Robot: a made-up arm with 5 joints.
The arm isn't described. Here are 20 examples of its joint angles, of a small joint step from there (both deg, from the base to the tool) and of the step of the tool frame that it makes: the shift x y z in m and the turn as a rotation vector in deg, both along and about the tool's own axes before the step.
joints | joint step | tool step
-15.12 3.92 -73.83 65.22 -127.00 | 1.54 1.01 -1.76 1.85 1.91 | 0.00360 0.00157 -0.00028 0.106 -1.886 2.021
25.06 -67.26 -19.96 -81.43 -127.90 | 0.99 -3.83 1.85 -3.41 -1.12 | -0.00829 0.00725 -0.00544 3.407 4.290 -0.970
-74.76 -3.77 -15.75 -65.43 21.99 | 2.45 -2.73 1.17 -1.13 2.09 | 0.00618 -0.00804 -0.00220 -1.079 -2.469 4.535
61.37 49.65 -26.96 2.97 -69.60 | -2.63 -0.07 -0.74 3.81 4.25 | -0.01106 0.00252 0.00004 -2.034 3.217 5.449
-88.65 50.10 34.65 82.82 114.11 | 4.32 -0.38 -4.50 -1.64 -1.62 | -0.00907 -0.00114 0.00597 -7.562 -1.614 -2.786
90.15 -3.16 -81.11 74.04 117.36 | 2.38 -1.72 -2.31 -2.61 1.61 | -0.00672 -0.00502 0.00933 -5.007 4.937 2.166
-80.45 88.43 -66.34 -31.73 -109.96 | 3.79 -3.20 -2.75 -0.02 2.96 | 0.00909 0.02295 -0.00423 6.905 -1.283 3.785
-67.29 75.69 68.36 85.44 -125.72 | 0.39 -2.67 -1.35 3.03 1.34 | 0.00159 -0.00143 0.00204 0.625 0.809 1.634
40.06 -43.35 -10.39 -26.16 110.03 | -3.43 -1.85 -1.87 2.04 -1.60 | -0.00034 -0.00836 0.00003 -1.767 -0.054 -4.985
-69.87 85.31 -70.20 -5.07 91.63 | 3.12 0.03 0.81 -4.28 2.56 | -0.01426 -0.00148 0.00114 -3.433 3.095 2.107
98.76 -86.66 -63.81 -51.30 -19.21 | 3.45 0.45 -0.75 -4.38 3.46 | -0.00093 0.01055 -0.00002 4.576 -3.298 2.048
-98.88 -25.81 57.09 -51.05 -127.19 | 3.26 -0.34 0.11 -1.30 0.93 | 0.00458 0.00613 0.00117 3.123 -1.382 2.073
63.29 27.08 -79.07 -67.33 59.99 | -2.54 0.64 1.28 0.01 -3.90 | 0.00336 0.00606 0.00378 0.898 2.092 -6.135
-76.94 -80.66 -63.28 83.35 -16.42 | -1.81 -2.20 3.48 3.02 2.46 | -0.00303 -0.00429 0.00195 -0.426 4.382 0.916
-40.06 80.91 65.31 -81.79 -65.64 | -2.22 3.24 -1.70 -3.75 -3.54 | -0.00387 0.00003 -0.00279 2.417 0.189 -1.556
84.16 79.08 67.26 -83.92 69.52 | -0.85 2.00 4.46 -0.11 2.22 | -0.00174 0.00725 0.00639 6.014 2.070 2.992
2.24 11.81 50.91 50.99 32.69 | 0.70 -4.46 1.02 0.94 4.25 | -0.00347 0.00051 0.00399 -1.099 -2.262 3.602
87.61 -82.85 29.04 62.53 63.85 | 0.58 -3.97 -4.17 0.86 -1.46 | 0.00116 -0.00259 0.01258 -6.612 -3.101 -1.509
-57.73 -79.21 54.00 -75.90 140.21 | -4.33 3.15 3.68 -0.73 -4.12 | 0.00931 0.00607 0.00551 4.719 -3.914 -8.405
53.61 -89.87 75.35 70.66 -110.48 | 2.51 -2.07 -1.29 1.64 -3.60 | 0.00196 0.00027 0.00246 2.164 -0.567 -5.663
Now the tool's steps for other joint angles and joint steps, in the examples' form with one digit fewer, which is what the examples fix.
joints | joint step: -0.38 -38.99 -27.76 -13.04 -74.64 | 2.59 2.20 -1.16 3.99 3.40
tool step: 0.0002 -0.0082 -0.0016 -5.02 0.69 5.92
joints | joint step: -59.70 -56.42 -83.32 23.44 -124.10 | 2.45 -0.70 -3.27 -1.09 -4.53
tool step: -0.0103 0.0052 0.0030 3.18 4.11 -2.38
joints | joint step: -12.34 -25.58 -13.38 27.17 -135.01 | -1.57 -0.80 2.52 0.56 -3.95
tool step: 0.0006 -0.0052 0.0000 -2.65 -0.74 -4.24
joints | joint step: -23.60 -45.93 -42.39 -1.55 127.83 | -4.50 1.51 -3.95 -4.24 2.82
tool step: -0.0043 -0.0035 -0.0010 -5.22 4.17 -1.68
